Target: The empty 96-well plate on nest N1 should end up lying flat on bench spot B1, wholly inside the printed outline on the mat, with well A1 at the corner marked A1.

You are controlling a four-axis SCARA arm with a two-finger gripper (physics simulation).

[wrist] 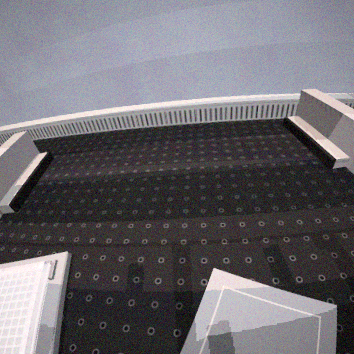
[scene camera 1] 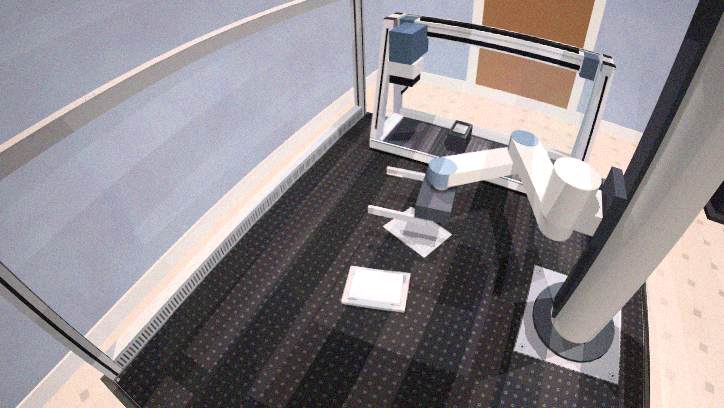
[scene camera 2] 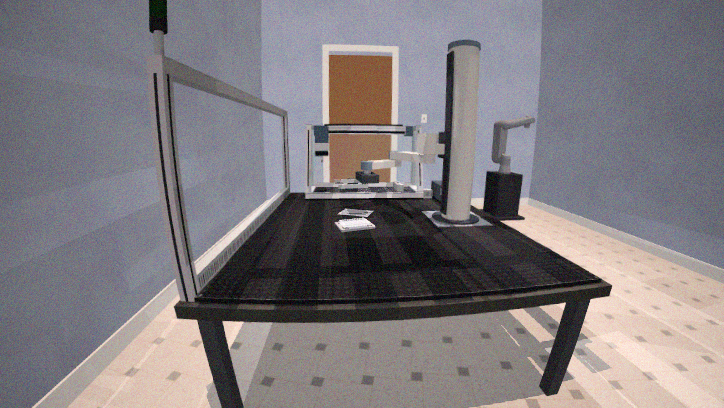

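Where they show: gripper, between the fingertips: [wrist: 162,122] [scene camera 1: 378,188] [scene camera 2: 336,183]; arm's base, origin of its link: [scene camera 1: 572,322] [scene camera 2: 455,219].
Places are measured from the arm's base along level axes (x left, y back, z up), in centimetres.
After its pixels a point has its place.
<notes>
The empty white 96-well plate [scene camera 1: 377,285] @(x 11.8, y -54.0, z 3.5 cm) [scene camera 2: 356,221] @(x 11.2, y -53.4, z 3.6 cm) [wrist: 15,310] @(x 10.1, y -55.6, z 3.8 cm) lies flat on the pale nest N1 [scene camera 1: 373,307] @(x 17.5, y -52.3, z 2.0 cm) [wrist: 62,285] @(x 7.0, y -59.5, z 2.2 cm). Bench spot B1 is a pale mat [scene camera 1: 424,249] @(x -6.6, y -48.0, z 1.5 cm) [wrist: 270,330] @(x -14.8, y -56.5, z 1.5 cm), turned at an angle beside the nest; it also shows in the scene camera 2 view [scene camera 2: 355,212] @(x -12.6, y -52.9, z 1.5 cm). Its printed outline [wrist: 272,301] @(x -15.5, y -59.1, z 1.4 cm) shows in part in the wrist view; the A1 mark cannot be read. My gripper [scene camera 1: 379,190] @(x -7.1, y -63.0, z 18.5 cm) [wrist: 162,122] @(x -7.1, y -63.0, z 18.5 cm) is open and empty, fingers wide apart, raised above the bench. In the scene camera 1 view one finger overlaps the mat's far edge.
A gantry frame [scene camera 1: 421,156] @(x -45.0, y -63.8, z 4.6 cm) [scene camera 2: 364,194] @(x -45.0, y -45.5, z 5.0 cm) stands at the bench's far end, with a small dark holder [scene camera 1: 461,130] @(x -56.2, y -52.4, z 13.3 cm) inside. The arm's column [scene camera 1: 639,223] @(x 6.4, y -4.0, z 42.8 cm) [scene camera 2: 462,136] @(x 7.1, y -2.4, z 43.9 cm) rises at the right on its base plate. A glazed frame with a slotted strip [scene camera 1: 217,243] @(x 22.5, y -101.2, z 6.0 cm) runs along the left edge.
</notes>
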